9 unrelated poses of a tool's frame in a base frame.
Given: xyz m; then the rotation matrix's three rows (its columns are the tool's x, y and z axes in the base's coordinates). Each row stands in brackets.
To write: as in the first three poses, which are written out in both.
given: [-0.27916 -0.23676 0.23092], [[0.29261 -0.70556 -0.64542], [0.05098 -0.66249 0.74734], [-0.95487 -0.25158 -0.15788]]
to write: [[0.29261 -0.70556 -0.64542 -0.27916], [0.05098 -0.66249 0.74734 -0.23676], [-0.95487 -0.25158 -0.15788 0.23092], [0 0 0 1]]
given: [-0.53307 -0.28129 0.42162], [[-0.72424 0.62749 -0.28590], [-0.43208 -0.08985 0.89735], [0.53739 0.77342 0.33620]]
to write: [[-0.72424 0.62749 -0.28590 -0.53307], [-0.43208 -0.08985 0.89735 -0.28129], [0.53739 0.77342 0.33620 0.42162], [0 0 0 1]]
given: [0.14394 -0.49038 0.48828], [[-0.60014 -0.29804 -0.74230], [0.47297 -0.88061 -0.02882], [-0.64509 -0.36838 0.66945]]
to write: [[-0.60014 -0.29804 -0.74230 0.14394], [0.47297 -0.88061 -0.02882 -0.49038], [-0.64509 -0.36838 0.66945 0.48828], [0 0 0 1]]
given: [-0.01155 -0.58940 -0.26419], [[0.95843 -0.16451 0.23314], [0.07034 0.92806 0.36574], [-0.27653 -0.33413 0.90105]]
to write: [[0.95843 -0.16451 0.23314 -0.01155], [0.07034 0.92806 0.36574 -0.58940], [-0.27653 -0.33413 0.90105 -0.26419], [0 0 0 1]]
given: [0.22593 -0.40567 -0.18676], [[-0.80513 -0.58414 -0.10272], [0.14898 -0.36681 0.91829], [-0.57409 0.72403 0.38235]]
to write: [[-0.80513 -0.58414 -0.10272 0.22593], [0.14898 -0.36681 0.91829 -0.40567], [-0.57409 0.72403 0.38235 -0.18676], [0 0 0 1]]
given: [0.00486 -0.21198 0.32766], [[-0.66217 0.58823 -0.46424], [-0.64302 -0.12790 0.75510], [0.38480 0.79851 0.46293]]
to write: [[-0.66217 0.58823 -0.46424 0.00486], [-0.64302 -0.12790 0.75510 -0.21198], [0.38480 0.79851 0.46293 0.32766], [0 0 0 1]]
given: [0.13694 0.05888 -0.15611], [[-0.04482 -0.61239 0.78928], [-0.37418 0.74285 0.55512], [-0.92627 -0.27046 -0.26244]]
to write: [[-0.04482 -0.61239 0.78928 0.13694], [-0.37418 0.74285 0.55512 0.05888], [-0.92627 -0.27046 -0.26244 -0.15611], [0 0 0 1]]
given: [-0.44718 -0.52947 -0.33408], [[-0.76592 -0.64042 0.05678], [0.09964 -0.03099 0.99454], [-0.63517 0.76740 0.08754]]
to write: [[-0.76592 -0.64042 0.05678 -0.44718], [0.09964 -0.03099 0.99454 -0.52947], [-0.63517 0.76740 0.08754 -0.33408], [0 0 0 1]]
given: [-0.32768 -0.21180 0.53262], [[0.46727 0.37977 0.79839], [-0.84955 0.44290 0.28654], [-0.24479 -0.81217 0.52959]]
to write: [[0.46727 0.37977 0.79839 -0.32768], [-0.84955 0.44290 0.28654 -0.21180], [-0.24479 -0.81217 0.52959 0.53262], [0 0 0 1]]
